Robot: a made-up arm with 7 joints.
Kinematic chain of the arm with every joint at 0, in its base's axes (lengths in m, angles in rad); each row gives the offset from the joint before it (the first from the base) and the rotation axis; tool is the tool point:
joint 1: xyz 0 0 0.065 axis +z
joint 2: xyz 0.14 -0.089 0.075 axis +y
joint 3: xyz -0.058 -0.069 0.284 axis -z
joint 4: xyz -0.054 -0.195 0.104 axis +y
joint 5: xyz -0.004 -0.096 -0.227 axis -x
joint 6: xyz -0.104 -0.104 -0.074 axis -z
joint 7: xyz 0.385 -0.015 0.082 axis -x
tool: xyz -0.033 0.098 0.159
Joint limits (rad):
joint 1: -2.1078..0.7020
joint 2: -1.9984..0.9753
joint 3: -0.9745..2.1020
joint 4: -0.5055..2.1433
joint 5: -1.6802..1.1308
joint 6: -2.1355..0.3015
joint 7: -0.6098..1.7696
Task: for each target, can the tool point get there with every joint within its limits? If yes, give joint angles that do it. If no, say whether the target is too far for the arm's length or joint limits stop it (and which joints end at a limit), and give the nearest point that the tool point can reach.
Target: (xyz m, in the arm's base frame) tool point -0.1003 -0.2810 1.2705
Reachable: no: joint limits stop it (at a limit: joint 4, joint 5, joint 6, joint 7) | nearest point -0.0976 -0.2734 1.1725 | short by 0.098 m
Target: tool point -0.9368 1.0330 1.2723
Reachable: no: too far | nearest point -0.5218 0.5464 0.8474 | short by 0.768 m
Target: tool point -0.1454 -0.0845 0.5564
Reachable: yes | joints -0.1113 0.0400 0.4107 0.5790 -0.2724 -1.2816 0.6896
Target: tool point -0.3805 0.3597 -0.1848
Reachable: yes | joints -1.1605 -1.7724 0.6098 1.5844 -0.3105 -1.7223 0.3031
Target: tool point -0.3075 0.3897 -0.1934
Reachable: yes | joints -1.5859 -1.5658 0.3510 0.4941 -1.2910 -1.3553 0.9120
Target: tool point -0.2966 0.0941 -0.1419
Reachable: yes | joints -0.6328 -1.3836 1.7539 1.0303 -1.3501 -0.7571 0.6686
